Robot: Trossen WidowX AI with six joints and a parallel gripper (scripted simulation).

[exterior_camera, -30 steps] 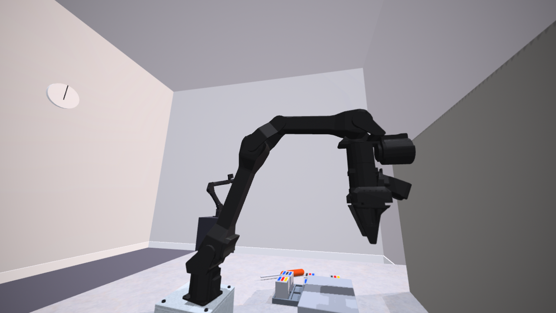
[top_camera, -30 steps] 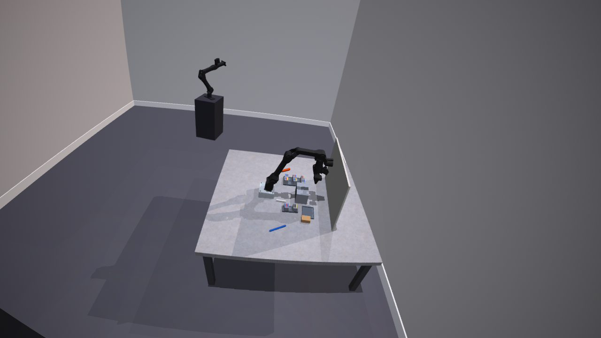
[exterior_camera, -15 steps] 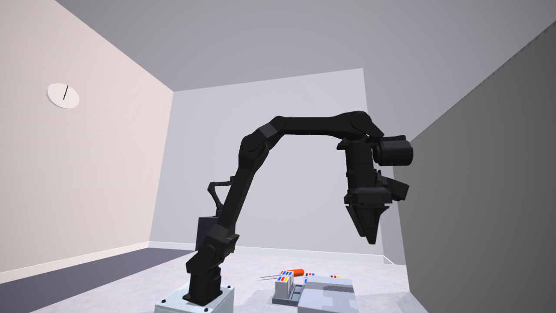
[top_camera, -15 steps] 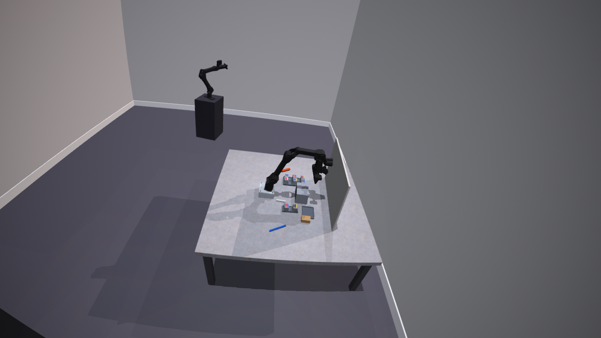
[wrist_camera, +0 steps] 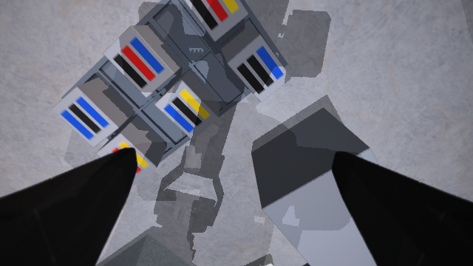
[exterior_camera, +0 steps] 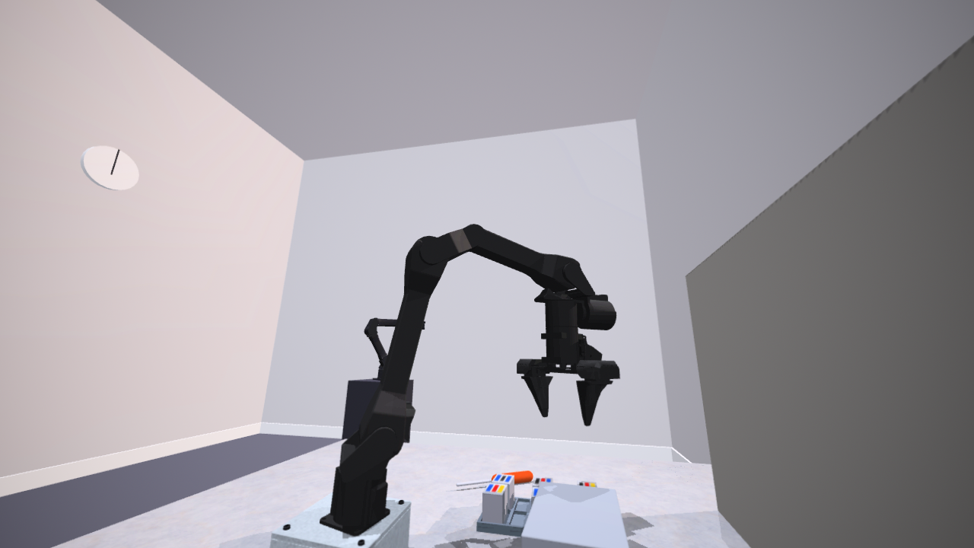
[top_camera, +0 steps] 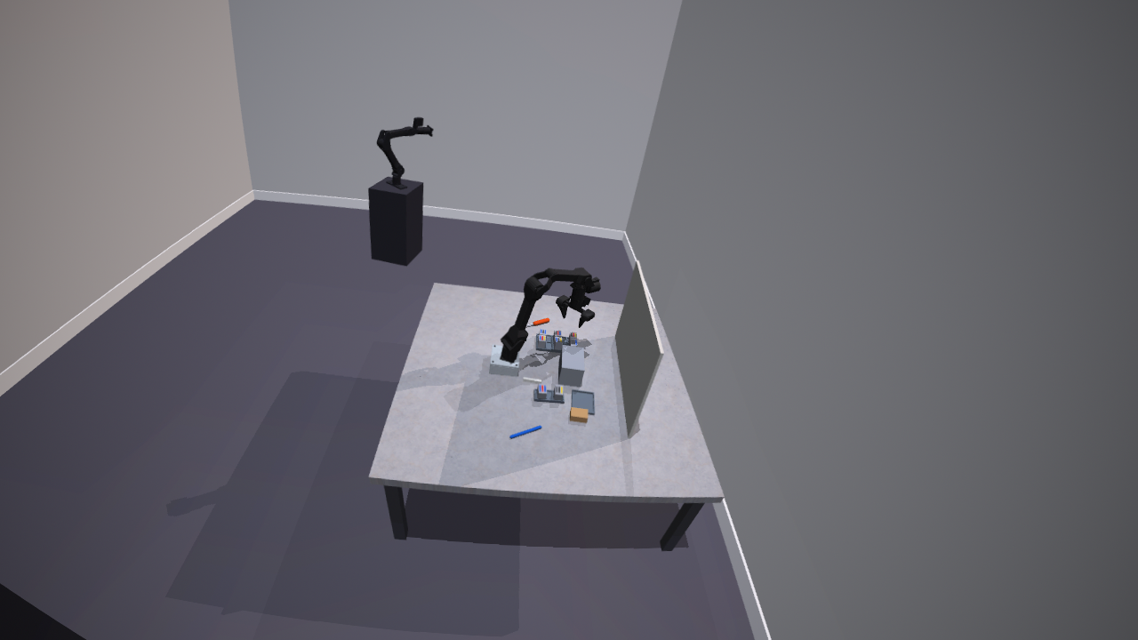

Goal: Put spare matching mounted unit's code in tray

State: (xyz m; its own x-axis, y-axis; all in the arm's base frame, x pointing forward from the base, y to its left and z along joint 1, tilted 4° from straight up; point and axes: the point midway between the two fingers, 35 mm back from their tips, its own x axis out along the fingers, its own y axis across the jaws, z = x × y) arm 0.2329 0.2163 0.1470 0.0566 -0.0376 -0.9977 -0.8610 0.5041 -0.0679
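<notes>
My gripper tip is now 130 mm above the spare, 120 mm past it and 10 mm to the left of it. Also, from my gripper tip: upright grey panel: 290 mm ahead, 130 mm to the right, 60 mm above; mounted unit: 150 mm to the right, 120 mm below, 40 mm ahead; dark grey tray: 330 mm to the right, 160 mm below, 120 mm ahead.
</notes>
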